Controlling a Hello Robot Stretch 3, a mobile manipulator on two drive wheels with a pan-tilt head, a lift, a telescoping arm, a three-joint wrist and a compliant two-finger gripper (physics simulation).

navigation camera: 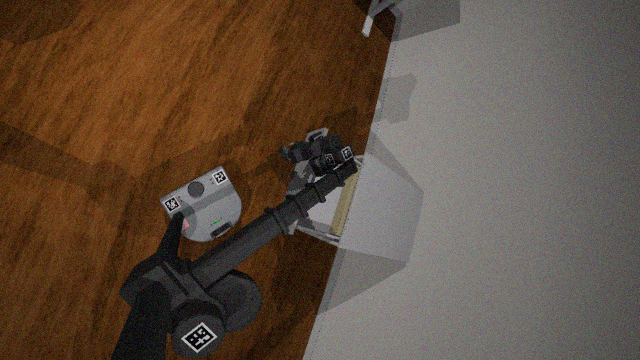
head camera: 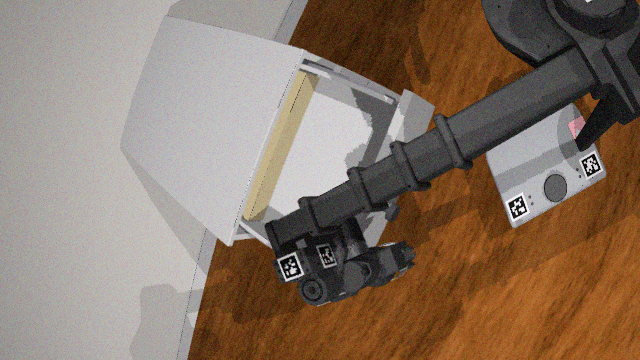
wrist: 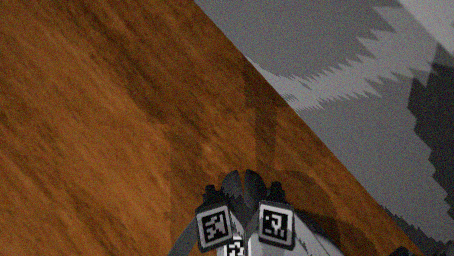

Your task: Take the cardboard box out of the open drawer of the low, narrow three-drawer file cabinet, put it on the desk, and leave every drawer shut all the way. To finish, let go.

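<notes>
The low file cabinet (head camera: 210, 115) (navigation camera: 382, 200) is pale grey, with a drawer (head camera: 335, 120) (navigation camera: 325, 205) pulled out. The tan cardboard box (head camera: 280, 145) (navigation camera: 346, 202) shows as a strip inside the drawer, along its cabinet side; the rest is hidden. My gripper (head camera: 406, 254) (navigation camera: 286, 151) (wrist: 242, 188) is shut with its fingertips close together and nothing visible between them. It is apart from the box, beyond the drawer's front, over the wooden floor in the wrist view. My arm and wrist hide part of the drawer and its front panel (head camera: 417, 111). I cannot make out the desk.
My grey base (head camera: 530, 162) (navigation camera: 215, 200) stands on the brown wooden floor (head camera: 500, 280) (navigation camera: 175, 75) (wrist: 100, 150), in front of the drawer. A large pale surface (head camera: 65, 200) (navigation camera: 525, 200) lies behind the cabinet. Part of another grey object (navigation camera: 367, 26) shows at the top of the navigation view.
</notes>
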